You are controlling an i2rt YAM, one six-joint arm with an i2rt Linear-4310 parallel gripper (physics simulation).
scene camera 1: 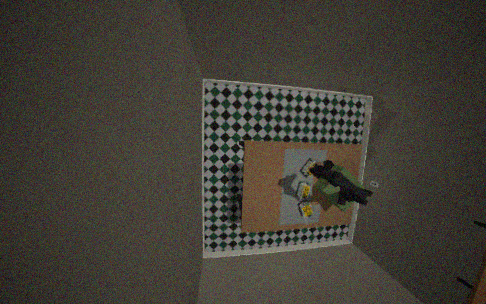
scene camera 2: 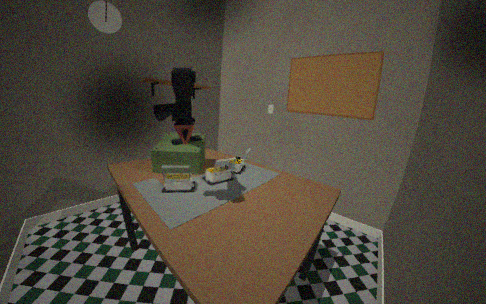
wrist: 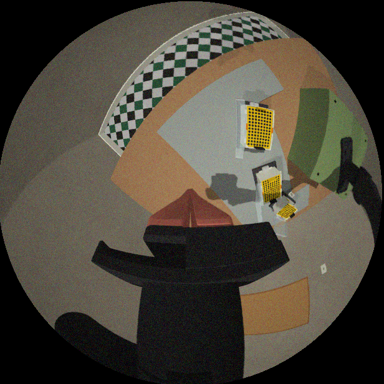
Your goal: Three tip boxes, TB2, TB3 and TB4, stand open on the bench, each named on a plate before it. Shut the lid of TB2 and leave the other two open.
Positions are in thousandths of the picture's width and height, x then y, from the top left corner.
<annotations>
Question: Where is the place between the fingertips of the gripper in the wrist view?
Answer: At 493, 504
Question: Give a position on a grey-blue mat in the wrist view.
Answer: At 530, 340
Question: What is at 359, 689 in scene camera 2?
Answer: A grey-blue mat.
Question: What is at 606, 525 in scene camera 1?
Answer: A grey-blue mat.
</annotations>
